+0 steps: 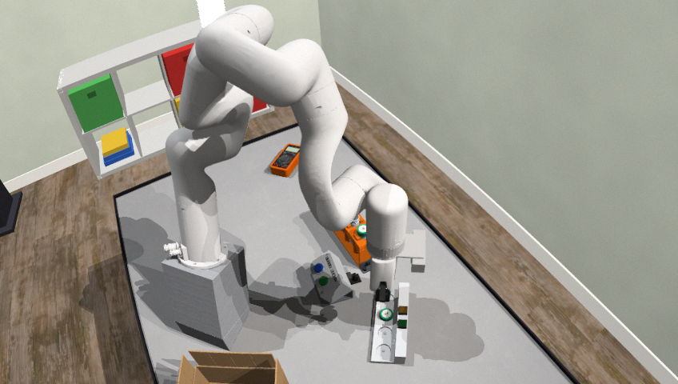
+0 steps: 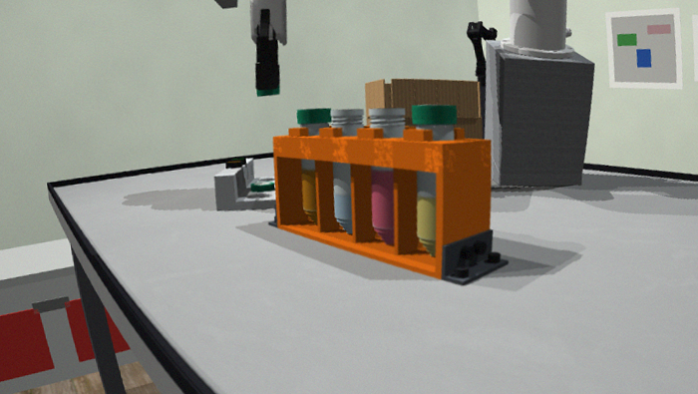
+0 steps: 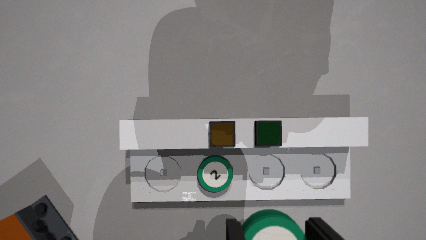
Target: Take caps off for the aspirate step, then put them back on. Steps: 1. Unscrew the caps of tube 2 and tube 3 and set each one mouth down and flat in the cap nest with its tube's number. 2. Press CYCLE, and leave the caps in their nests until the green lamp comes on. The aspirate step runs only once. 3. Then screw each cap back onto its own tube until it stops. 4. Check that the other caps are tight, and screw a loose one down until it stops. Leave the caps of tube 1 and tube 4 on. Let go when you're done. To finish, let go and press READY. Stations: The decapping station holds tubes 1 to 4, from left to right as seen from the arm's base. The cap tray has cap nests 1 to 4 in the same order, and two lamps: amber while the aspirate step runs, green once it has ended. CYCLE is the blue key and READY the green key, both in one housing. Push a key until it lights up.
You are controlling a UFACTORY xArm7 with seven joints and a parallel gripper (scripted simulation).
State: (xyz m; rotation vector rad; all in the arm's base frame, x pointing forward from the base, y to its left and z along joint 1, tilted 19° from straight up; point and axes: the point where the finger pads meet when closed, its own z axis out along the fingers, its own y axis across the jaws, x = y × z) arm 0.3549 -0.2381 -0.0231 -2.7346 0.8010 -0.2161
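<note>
Right now the cap 2 is 160 mm below my hand, 20 mm to the left of it and 20 mm ahead of it. Also, from my hand: key housing (180 mm to the left, 120 mm below, 70 mm behind); green ready key (150 mm to the left, 110 mm below, 90 mm behind); cap 3 (20 mm below).
</note>
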